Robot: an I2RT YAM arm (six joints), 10 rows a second.
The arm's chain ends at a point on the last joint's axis. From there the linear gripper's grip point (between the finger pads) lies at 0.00 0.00 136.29 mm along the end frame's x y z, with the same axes.
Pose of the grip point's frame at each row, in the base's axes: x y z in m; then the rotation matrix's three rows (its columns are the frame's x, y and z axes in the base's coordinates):
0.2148 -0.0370 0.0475; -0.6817 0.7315 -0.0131; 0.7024 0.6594 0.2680; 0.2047 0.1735 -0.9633
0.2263 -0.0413 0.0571; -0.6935 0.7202 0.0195; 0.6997 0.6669 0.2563; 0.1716 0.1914 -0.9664
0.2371 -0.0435 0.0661; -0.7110 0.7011 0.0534; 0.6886 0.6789 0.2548; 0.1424 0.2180 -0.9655
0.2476 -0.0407 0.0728; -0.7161 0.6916 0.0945; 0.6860 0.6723 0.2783; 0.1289 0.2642 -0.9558
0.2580 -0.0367 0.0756; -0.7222 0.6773 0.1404; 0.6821 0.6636 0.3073; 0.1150 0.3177 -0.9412
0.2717 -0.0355 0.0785; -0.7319 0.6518 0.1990; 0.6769 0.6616 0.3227; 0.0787 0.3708 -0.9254
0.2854 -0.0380 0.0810; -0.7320 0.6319 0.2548; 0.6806 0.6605 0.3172; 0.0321 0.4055 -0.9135
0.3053 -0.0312 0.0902; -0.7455 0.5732 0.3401; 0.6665 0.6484 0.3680; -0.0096 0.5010 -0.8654
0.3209 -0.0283 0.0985; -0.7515 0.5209 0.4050; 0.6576 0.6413 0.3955; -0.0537 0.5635 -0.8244
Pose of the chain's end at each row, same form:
0.2166 -0.0735 0.1788; -0.6817 0.7315 -0.0131; 0.7024 0.6594 0.2680; 0.2047 0.1735 -0.9633
0.2236 -0.0762 0.1888; -0.6935 0.7202 0.0195; 0.6997 0.6669 0.2563; 0.1716 0.1914 -0.9664
0.2298 -0.0782 0.1977; -0.7110 0.7011 0.0534; 0.6886 0.6789 0.2548; 0.1424 0.2180 -0.9655
0.2347 -0.0786 0.2031; -0.7161 0.6916 0.0945; 0.6860 0.6723 0.2783; 0.1289 0.2642 -0.9558
0.2389 -0.0786 0.2039; -0.7222 0.6773 0.1404; 0.6821 0.6636 0.3073; 0.1150 0.3177 -0.9412
0.2446 -0.0795 0.2046; -0.7319 0.6518 0.1990; 0.6769 0.6616 0.3227; 0.0787 0.3708 -0.9254
0.2507 -0.0812 0.2055; -0.7320 0.6319 0.2548; 0.6806 0.6605 0.3172; 0.0321 0.4055 -0.9135
0.2589 -0.0814 0.2081; -0.7455 0.5732 0.3401; 0.6665 0.6484 0.3680; -0.0096 0.5010 -0.8654
0.2657 -0.0822 0.2109; -0.7515 0.5209 0.4050; 0.6576 0.6413 0.3955; -0.0537 0.5635 -0.8244

